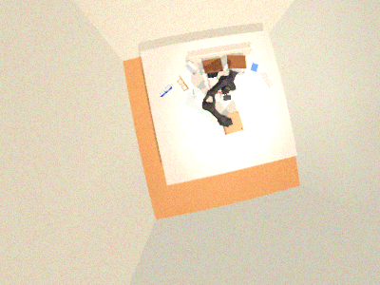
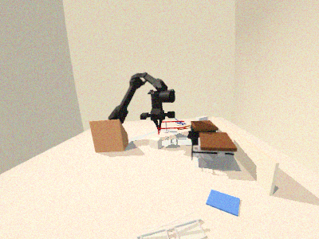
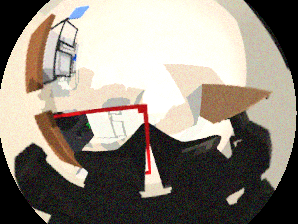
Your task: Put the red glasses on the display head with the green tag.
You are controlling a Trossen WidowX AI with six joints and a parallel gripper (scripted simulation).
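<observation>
Right now the white block is 2 cm behind my gripper tip, 1 cm to the right of it and 7 cm below it. Also, from my gripper tip: blue card 18 cm ahead, 41 cm to the right, 9 cm below; then low white wall panel 35 cm ahead, 10 cm to the right, 4 cm below.
</observation>
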